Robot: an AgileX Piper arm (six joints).
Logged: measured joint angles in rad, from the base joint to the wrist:
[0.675, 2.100, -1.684, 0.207, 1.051, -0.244]
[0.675, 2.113, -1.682, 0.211, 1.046, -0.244]
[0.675, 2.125, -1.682, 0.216, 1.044, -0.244]
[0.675, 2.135, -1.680, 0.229, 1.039, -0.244]
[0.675, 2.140, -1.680, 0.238, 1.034, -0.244]
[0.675, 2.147, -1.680, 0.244, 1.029, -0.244]
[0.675, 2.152, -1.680, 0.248, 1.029, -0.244]
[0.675, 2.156, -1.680, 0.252, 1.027, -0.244]
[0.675, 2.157, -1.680, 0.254, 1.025, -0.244]
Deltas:
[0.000, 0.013, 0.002, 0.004, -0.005, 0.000]
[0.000, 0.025, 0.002, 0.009, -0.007, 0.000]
[0.000, 0.035, 0.004, 0.022, -0.012, 0.000]
[0.000, 0.040, 0.004, 0.031, -0.017, 0.000]
[0.000, 0.047, 0.004, 0.037, -0.022, 0.000]
[0.000, 0.052, 0.004, 0.041, -0.022, 0.000]
[0.000, 0.056, 0.004, 0.045, -0.024, 0.000]
[0.000, 0.057, 0.004, 0.047, -0.026, 0.000]

